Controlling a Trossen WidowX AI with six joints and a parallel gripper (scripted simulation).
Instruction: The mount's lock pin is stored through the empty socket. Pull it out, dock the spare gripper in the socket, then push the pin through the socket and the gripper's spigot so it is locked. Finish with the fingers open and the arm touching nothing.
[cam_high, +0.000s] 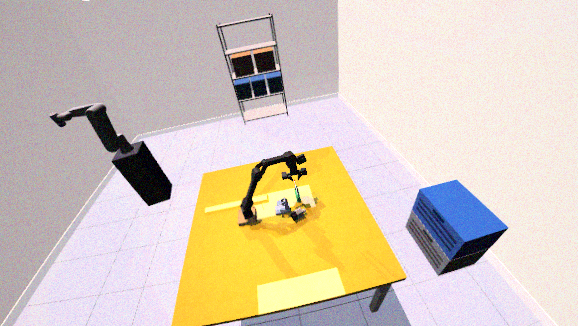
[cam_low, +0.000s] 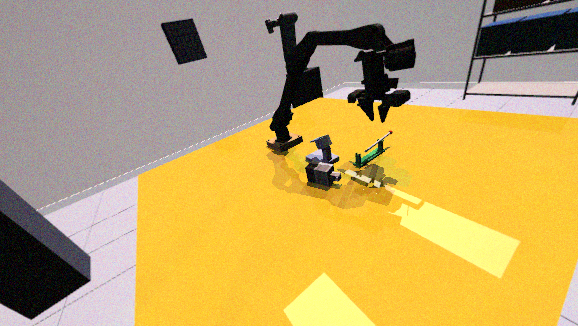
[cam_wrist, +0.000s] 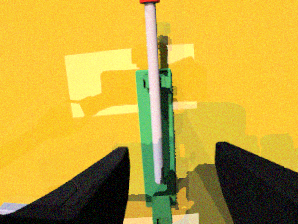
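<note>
Now: the green cradle 10 cm below my gripper tip, 4 cm to the right of it and 1 cm behind it. From my gripper tip the other things lie so: spare gripper 23 cm to the right, 9 cm below, 7 cm behind; mount 15 cm behind, 12 cm to the right, 7 cm below.
</note>
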